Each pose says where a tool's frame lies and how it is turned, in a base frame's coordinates. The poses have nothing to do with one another.
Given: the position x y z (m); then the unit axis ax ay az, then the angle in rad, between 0 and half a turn.
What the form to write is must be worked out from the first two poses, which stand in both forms.
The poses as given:
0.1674 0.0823 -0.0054 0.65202 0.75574 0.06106 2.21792
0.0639 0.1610 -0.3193 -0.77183 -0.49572 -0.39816 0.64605
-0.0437 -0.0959 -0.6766 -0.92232 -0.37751 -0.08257 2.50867
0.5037 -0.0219 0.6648 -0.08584 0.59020 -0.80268 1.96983
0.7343 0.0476 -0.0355 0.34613 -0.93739 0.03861 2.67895
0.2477 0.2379 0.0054 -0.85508 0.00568 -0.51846 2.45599
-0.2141 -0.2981 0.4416 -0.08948 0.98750 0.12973 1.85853
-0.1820 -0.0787 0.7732 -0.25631 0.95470 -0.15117 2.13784
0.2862 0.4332 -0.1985 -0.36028 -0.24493 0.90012 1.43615
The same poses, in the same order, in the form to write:
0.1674 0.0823 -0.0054 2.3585 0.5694 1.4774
0.0639 0.1610 -0.3193 -0.4729 -0.3687 -0.1752
-0.0437 -0.0959 -0.6766 -2.5894 -0.3692 0.6713
0.5037 -0.0219 0.6648 -0.9690 0.4647 -2.0077
0.7343 0.0476 -0.0355 3.0456 -0.4597 -2.4117
0.2477 0.2379 0.0054 -2.0688 -0.8993 -0.5722
-0.2141 -0.2981 0.4416 2.8501 1.2935 3.1015
-0.1820 -0.0787 0.7732 -2.4241 0.8416 -2.2845
0.2862 0.4332 -0.1985 -0.5803 0.0381 1.3214

